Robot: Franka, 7 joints.
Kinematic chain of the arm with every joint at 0, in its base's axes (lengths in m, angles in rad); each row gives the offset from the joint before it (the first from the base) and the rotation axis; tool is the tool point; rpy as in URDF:
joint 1: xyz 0 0 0.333 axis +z
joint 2: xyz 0 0 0 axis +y
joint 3: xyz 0 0 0.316 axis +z
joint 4: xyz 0.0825 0 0 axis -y
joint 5: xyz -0.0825 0 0.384 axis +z
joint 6: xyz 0 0 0 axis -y
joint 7: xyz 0.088 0 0 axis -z
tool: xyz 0 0 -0.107 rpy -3.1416 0 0
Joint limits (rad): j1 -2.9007..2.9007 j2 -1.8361..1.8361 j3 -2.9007..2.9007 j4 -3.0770..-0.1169 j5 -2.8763..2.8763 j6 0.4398..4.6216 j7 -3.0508..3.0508
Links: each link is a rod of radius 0.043 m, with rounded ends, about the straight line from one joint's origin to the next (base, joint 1, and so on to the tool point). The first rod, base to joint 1, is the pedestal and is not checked.
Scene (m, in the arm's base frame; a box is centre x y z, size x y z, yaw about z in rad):
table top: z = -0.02
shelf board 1: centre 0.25 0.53 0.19 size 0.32 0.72 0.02 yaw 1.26
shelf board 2: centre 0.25 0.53 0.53 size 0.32 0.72 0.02 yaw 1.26
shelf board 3: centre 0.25 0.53 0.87 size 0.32 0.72 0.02 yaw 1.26
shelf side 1: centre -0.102 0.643 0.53 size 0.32 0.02 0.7 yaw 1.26
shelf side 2: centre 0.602 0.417 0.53 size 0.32 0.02 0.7 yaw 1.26
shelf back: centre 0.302 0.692 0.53 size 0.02 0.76 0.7 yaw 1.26
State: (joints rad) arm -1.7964 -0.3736 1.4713 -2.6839 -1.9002 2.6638 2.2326
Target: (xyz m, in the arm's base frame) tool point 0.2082 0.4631 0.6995
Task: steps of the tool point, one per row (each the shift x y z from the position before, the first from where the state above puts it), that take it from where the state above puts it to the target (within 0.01 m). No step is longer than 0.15 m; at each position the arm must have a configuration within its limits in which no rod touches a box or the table.
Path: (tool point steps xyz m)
1: 0.0291 0.1156 -0.0015
2: 0.0018 0.1049 0.0555
3: -0.0263 0.0668 0.0963
4: -0.0507 0.0144 0.1103
5: -0.0680 -0.0373 0.0975
6: -0.0769 -0.0771 0.0641
7: -0.0786 -0.0993 0.0202
8: -0.0753 -0.1034 -0.0262
9: 0.0532 0.0917 0.0797
10: 0.0522 0.1184 0.0533
11: 0.0451 0.1378 0.0152
12: 0.0312 0.1413 -0.0277
13: 0.0142 0.1251 -0.0644

